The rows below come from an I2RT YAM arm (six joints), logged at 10 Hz.
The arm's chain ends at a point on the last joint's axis. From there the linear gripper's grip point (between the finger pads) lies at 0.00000 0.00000 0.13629 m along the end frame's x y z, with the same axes.
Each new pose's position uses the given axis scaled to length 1; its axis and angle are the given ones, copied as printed.
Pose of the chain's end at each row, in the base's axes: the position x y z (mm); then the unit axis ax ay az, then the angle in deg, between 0 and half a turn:
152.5, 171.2, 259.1, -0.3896, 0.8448, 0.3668, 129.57
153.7, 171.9, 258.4, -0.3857, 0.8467, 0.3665, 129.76
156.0, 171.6, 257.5, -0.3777, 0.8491, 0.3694, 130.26
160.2, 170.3, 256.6, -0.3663, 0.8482, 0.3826, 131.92
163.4, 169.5, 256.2, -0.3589, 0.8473, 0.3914, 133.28
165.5, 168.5, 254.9, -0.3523, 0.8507, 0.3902, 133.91
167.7, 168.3, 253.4, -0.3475, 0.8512, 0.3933, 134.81
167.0, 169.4, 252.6, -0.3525, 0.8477, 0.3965, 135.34
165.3, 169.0, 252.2, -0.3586, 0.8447, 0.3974, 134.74
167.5, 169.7, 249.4, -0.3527, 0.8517, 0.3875, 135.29
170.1, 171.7, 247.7, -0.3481, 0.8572, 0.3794, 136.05
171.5, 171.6, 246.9, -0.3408, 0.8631, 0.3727, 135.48
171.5, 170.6, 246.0, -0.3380, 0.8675, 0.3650, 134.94
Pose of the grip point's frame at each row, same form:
209.4, 281.3, 202.3, -0.3896, 0.8448, 0.3668, 129.57
210.8, 281.7, 201.2, -0.3857, 0.8467, 0.3665, 129.76
213.0, 281.3, 200.0, -0.3777, 0.8491, 0.3694, 130.26
214.4, 281.2, 198.8, -0.3663, 0.8482, 0.3826, 131.92
215.2, 281.3, 198.0, -0.3589, 0.8473, 0.3914, 133.28
217.3, 279.7, 195.5, -0.3523, 0.8507, 0.3902, 133.91
218.2, 279.7, 193.3, -0.3475, 0.8512, 0.3933, 134.81
215.6, 281.6, 192.3, -0.3525, 0.8477, 0.3965, 135.34
214.0, 281.7, 192.9, -0.3586, 0.8447, 0.3974, 134.74
217.3, 280.5, 187.6, -0.3527, 0.8517, 0.3875, 135.29
220.2, 280.9, 183.3, -0.3481, 0.8572, 0.3794, 136.05
224.3, 279.3, 182.2, -0.3408, 0.8631, 0.3727, 135.48
226.5, 276.8, 180.7, -0.3380, 0.8675, 0.3650, 134.94

